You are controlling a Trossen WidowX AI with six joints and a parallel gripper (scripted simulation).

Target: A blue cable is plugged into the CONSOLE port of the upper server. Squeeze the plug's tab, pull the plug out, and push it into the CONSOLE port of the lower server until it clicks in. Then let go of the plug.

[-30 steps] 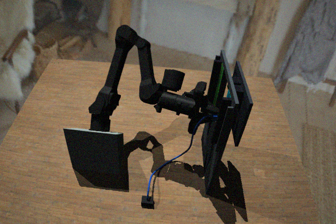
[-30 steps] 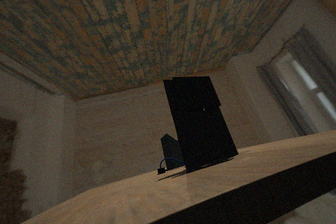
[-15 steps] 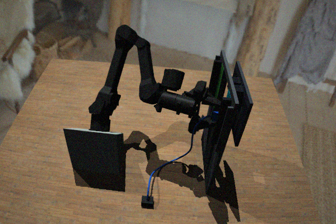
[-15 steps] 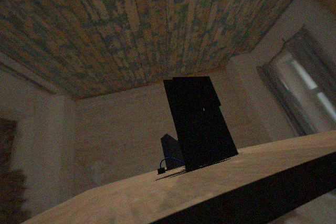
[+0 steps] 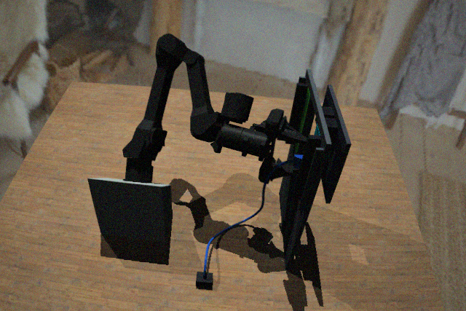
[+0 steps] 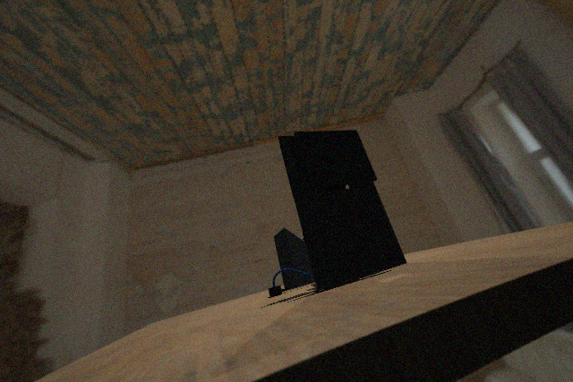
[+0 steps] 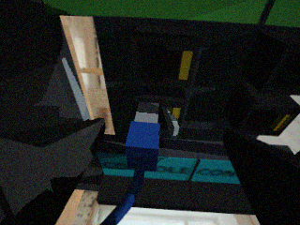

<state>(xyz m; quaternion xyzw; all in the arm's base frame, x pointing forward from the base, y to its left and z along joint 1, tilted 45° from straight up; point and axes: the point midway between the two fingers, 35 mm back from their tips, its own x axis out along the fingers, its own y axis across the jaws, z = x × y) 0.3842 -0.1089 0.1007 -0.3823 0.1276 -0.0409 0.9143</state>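
My gripper tip is 1 cm short of the blue cable's plug. Also, from my gripper tip: black anchor block (20 cm behind, 18 cm to the right, 28 cm below).
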